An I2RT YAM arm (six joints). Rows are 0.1 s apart.
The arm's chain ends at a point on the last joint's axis. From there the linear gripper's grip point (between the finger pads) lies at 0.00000 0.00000 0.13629 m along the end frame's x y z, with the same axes.
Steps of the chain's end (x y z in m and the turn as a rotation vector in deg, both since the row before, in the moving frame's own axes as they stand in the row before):
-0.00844 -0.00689 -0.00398 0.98 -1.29 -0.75
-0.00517 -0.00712 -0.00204 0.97 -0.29 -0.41
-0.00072 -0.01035 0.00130 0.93 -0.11 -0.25
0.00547 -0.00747 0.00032 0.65 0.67 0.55
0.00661 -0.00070 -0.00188 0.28 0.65 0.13
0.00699 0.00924 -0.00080 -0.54 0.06 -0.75
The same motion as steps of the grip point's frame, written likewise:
-0.01152 -0.00920 -0.00403 0.98 -1.29 -0.75
-0.00587 -0.00942 -0.00206 0.97 -0.29 -0.41
-0.00099 -0.01256 0.00128 0.93 -0.11 -0.25
0.00707 -0.00901 0.00030 0.65 0.67 0.55
0.00816 -0.00136 -0.00189 0.28 0.65 0.13
0.00714 0.01052 -0.00081 -0.54 0.06 -0.75

